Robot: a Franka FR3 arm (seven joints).
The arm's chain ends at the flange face. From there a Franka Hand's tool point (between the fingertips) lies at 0.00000 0.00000 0.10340 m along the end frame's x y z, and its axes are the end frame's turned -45 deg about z.
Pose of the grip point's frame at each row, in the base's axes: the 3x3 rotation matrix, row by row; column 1 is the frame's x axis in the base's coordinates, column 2 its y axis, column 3 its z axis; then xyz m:
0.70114 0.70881 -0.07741; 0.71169 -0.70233 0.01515; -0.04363 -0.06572 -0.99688; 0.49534 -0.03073 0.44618
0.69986 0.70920 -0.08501; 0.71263 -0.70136 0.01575; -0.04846 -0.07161 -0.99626; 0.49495 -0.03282 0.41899
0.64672 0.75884 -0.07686; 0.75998 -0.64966 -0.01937; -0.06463 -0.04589 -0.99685; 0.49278 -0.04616 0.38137
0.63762 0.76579 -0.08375; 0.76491 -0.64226 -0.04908; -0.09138 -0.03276 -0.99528; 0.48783 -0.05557 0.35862
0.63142 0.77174 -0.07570; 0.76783 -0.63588 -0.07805; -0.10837 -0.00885 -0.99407; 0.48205 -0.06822 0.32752
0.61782 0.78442 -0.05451; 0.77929 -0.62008 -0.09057; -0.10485 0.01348 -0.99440; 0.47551 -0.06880 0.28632
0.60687 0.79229 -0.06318; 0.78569 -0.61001 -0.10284; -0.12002 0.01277 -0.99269; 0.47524 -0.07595 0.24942
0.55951 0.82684 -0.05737; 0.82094 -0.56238 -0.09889; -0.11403 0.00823 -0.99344; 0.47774 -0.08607 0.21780
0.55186 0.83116 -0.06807; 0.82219 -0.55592 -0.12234; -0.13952 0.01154 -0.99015; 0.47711 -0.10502 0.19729
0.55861 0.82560 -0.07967; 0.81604 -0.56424 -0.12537; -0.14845 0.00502 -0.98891; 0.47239 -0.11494 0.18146
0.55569 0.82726 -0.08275; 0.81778 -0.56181 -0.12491; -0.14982 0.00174 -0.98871; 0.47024 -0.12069 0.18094
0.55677 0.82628 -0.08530; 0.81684 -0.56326 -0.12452; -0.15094 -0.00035 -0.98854; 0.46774 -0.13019 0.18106
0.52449 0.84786 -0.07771; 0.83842 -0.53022 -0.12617; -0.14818 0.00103 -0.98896; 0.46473 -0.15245 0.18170
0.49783 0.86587 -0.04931; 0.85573 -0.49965 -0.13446; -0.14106 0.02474 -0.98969; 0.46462 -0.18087 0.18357
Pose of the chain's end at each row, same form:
0.99699 0.00542 -0.07741; 0.00662 -0.99986 0.01515; -0.07732 -0.01562 -0.99688; 0.50334 -0.03230 0.54926
0.99636 0.00660 -0.08501; 0.00797 -0.99984 0.01575; -0.08490 -0.01637 -0.99626; 0.50374 -0.03445 0.52200
0.99388 0.07928 -0.07686; 0.07801 -0.99677 -0.01937; -0.07815 0.01325 -0.99685; 0.50073 -0.04416 0.48444
0.99236 0.09063 -0.08375; 0.08673 -0.99502 -0.04908; -0.08778 0.04145 -0.99528; 0.49649 -0.05050 0.46153
0.99218 0.09922 -0.07570; 0.09330 -0.99257 -0.07805; -0.08289 0.07037 -0.99407; 0.48988 -0.06015 0.43031
0.99153 0.11780 -0.05451; 0.11258 -0.98950 -0.09057; -0.06461 0.08367 -0.99440; 0.48115 -0.05944 0.38914
0.98936 0.13111 -0.06318; 0.12422 -0.98691 -0.10284; -0.07584 0.09390 -0.99269; 0.48177 -0.06532 0.35206
0.98030 0.18903 -0.05737; 0.18283 -0.97815 -0.09889; -0.07481 0.08645 -0.99344; 0.48367 -0.07584 0.32052
0.97794 0.19749 -0.06807; 0.18828 -0.97447 -0.12234; -0.09050 0.10682 -0.99015; 0.48415 -0.09237 0.29967
0.97878 0.18879 -0.07967; 0.17805 -0.97601 -0.12537; -0.10142 0.10852 -0.98891; 0.48063 -0.10198 0.28371
0.97789 0.19203 -0.08275; 0.18100 -0.97552 -0.12491; -0.10471 0.10717 -0.98871; 0.47880 -0.10777 0.28317
0.97796 0.19057 -0.08530; 0.17931 -0.97588 -0.12452; -0.10698 0.10648 -0.98854; 0.47656 -0.11731 0.28328
0.97040 0.22866 -0.07771; 0.21793 -0.96777 -0.12617; -0.10405 0.10551 -0.98896; 0.47277 -0.13940 0.28396
0.96428 0.26024 -0.04931; 0.25179 -0.95840 -0.13446; -0.08225 0.11724 -0.98969; 0.46972 -0.16697 0.28590

